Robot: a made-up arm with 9 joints.
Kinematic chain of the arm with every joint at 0, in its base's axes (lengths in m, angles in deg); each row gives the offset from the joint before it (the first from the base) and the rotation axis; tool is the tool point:
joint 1: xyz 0 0 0.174 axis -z
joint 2: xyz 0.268 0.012 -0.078 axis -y
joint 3: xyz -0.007 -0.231 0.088 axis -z
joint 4: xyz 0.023 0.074 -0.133 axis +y
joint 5: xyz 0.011 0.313 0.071 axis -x
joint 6: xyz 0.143 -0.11 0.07 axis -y
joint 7: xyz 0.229 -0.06 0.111 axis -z
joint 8: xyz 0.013 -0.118 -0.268 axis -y
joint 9: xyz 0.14 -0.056 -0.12 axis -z
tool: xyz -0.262 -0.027 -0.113
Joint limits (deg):
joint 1: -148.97..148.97
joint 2: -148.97..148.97
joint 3: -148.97..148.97
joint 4: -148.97..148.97
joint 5: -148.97..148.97
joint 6: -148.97..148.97
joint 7: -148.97..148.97
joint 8: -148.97..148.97
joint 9: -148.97..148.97
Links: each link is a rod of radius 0.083 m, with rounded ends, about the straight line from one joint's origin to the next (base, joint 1, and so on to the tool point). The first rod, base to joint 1, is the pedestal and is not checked.
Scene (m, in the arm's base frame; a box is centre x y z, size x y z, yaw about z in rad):
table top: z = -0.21
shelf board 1: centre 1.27 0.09 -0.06 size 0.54 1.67 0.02 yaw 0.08
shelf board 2: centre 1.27 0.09 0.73 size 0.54 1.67 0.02 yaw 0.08
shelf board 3: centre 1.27 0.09 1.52 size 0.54 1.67 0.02 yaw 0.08
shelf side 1: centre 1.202 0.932 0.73 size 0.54 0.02 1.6 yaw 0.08
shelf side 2: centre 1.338 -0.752 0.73 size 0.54 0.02 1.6 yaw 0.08
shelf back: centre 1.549 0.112 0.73 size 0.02 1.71 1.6 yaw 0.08
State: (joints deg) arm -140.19 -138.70 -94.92 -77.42 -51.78 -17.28 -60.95 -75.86 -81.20
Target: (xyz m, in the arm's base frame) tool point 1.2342 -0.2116 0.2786
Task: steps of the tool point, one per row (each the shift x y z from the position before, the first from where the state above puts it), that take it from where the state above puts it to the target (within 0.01 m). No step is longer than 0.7 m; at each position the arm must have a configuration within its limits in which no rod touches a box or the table.
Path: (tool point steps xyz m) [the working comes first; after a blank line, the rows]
Joints at the target: -67.80 -124.11 -148.97 -90.22 -113.06 -64.43 -116.96 -33.75 -110.54
Straight joint move there: touches shelf board 2, shelf side 1.

1: -0.0763 0.2384 0.1254
2: 0.0318 0.2743 0.1239
3: 0.1490 0.2578 0.1081
4: 0.2474 0.1878 0.0817
5: 0.3008 0.0777 0.0498
6: 0.6838 -0.0762 0.0467
7: 0.4822 -0.4284 -0.0753
8: 0.1168 -0.5420 -0.1505
9: -0.1937 -0.4037 -0.1452
10: 0.2409 -0.0169 -0.0154
11: 0.2036 0.0526 0.0154

